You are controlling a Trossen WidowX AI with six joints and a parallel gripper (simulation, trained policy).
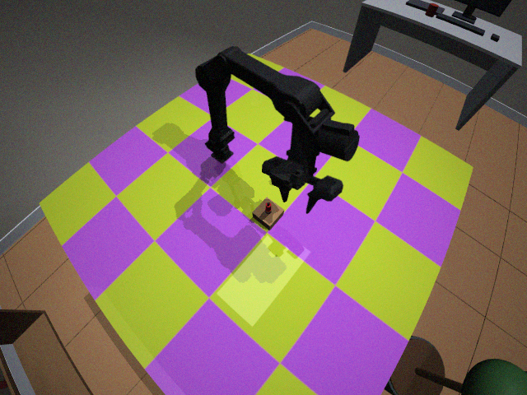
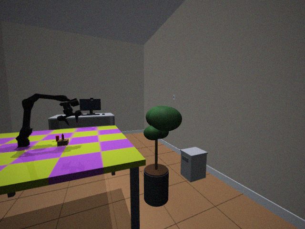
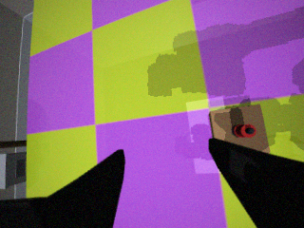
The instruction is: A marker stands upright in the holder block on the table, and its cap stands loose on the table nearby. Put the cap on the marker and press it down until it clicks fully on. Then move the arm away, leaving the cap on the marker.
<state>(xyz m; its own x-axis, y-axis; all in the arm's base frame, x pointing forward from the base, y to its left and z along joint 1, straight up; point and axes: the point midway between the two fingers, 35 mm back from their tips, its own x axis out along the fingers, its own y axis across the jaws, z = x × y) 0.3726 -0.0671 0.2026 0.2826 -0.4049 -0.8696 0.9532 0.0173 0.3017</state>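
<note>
Now: the red cap 15 cm below my gripper tip, 15 cm behind it and 14 cm to the left of it. Also, from my gripper tip: brown holder block: 15 cm below, 8 cm behind.
</note>
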